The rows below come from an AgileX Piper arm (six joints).
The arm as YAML. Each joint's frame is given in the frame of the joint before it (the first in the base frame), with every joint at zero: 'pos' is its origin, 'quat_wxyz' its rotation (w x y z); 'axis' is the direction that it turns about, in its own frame. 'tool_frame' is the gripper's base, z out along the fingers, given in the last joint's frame.
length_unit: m
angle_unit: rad
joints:
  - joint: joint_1
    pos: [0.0, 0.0, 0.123]
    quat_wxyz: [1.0, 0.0, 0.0, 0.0]
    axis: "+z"
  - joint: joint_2
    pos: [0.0, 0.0, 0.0]
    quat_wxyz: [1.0, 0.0, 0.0, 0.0]
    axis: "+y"
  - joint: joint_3
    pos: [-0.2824, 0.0, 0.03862]
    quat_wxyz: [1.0, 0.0, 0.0, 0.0]
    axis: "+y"
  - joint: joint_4
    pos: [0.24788, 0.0, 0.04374]
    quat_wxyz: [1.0, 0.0, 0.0, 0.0]
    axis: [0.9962, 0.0, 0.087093]
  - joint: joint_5
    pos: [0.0, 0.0, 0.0]
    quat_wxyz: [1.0, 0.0, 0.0, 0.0]
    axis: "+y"
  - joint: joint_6
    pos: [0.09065, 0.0, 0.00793]
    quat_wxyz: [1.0, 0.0, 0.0, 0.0]
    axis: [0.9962, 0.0, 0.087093]
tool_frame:
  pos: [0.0, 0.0, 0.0]
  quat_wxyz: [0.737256, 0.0, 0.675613, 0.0]
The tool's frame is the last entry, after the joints.
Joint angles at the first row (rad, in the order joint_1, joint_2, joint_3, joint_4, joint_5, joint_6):
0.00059, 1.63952, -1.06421, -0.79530, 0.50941, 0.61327
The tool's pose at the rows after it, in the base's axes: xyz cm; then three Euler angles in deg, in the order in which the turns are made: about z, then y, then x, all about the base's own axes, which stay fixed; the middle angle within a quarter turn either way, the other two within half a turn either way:
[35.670 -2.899 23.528 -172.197 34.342 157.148]
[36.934 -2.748 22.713 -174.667 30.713 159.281]
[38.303 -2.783 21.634 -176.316 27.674 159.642]
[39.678 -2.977 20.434 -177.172 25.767 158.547]
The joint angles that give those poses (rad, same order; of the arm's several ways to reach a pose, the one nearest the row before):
0.00061, 1.69017, -1.13160, -0.65049, 0.55869, 0.47634
0.00061, 1.75294, -1.19799, -0.55822, 0.61239, 0.37518
0.00060, 1.82227, -1.26054, -0.52990, 0.65617, 0.32873
0.00056, 1.89082, -1.31494, -0.55128, 0.68066, 0.32646

